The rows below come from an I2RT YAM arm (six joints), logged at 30 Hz.
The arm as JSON. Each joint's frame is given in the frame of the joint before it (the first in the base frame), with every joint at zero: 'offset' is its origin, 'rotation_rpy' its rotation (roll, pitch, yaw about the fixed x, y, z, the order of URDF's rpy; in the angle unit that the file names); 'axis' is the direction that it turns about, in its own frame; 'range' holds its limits. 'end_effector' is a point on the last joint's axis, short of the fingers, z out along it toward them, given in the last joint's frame.
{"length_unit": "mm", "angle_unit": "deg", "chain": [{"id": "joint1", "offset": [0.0, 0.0, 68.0], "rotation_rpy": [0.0, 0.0, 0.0], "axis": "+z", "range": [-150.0, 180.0]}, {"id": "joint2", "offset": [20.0, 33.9, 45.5], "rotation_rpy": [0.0, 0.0, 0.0], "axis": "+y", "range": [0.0, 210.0]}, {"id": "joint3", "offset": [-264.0, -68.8, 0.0], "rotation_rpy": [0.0, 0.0, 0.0], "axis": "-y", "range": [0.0, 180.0]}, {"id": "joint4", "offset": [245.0, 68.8, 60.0], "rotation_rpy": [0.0, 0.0, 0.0], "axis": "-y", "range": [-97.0, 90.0]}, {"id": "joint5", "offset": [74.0, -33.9, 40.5], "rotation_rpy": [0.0, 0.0, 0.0], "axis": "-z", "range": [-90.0, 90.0]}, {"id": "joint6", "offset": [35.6, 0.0, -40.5], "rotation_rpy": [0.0, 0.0, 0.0], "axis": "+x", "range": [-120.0, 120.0]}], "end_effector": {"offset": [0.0, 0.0, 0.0], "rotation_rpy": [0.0, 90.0, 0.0]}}
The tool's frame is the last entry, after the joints.
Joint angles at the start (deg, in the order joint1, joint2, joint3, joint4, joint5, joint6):
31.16 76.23 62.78 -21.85 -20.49 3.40
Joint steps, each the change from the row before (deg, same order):
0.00 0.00 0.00 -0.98 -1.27 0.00
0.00 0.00 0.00 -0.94 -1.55 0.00
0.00 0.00 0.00 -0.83 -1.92 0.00
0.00 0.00 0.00 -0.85 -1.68 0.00
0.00 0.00 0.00 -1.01 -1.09 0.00
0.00 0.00 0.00 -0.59 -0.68 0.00
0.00 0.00 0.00 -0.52 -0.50 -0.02
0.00 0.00 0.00 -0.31 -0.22 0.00
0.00 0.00 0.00 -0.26 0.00 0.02
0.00 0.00 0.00 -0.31 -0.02 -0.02
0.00 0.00 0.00 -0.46 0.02 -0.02
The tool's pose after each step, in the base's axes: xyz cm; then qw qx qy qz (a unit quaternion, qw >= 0). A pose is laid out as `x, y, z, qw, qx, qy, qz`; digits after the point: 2 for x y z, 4 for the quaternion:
24.62, 16.43, 30.79, 0.3736, -0.2930, 0.8300, 0.2926
24.46, 16.44, 30.67, 0.3619, -0.2976, 0.8302, 0.3021
24.29, 16.46, 30.58, 0.3498, -0.3033, 0.8287, 0.3144
24.13, 16.47, 30.49, 0.3382, -0.3079, 0.8278, 0.3250
23.97, 16.45, 30.36, 0.3271, -0.3103, 0.8288, 0.3313
23.88, 16.44, 30.29, 0.3205, -0.3117, 0.8293, 0.3353
23.80, 16.42, 30.23, 0.3150, -0.3128, 0.8299, 0.3380
23.76, 16.41, 30.19, 0.3120, -0.3131, 0.8305, 0.3391
23.74, 16.39, 30.16, 0.3099, -0.3126, 0.8315, 0.3388
23.70, 16.38, 30.12, 0.3076, -0.3125, 0.8326, 0.3385
23.65, 16.35, 30.05, 0.3042, -0.3121, 0.8343, 0.3376

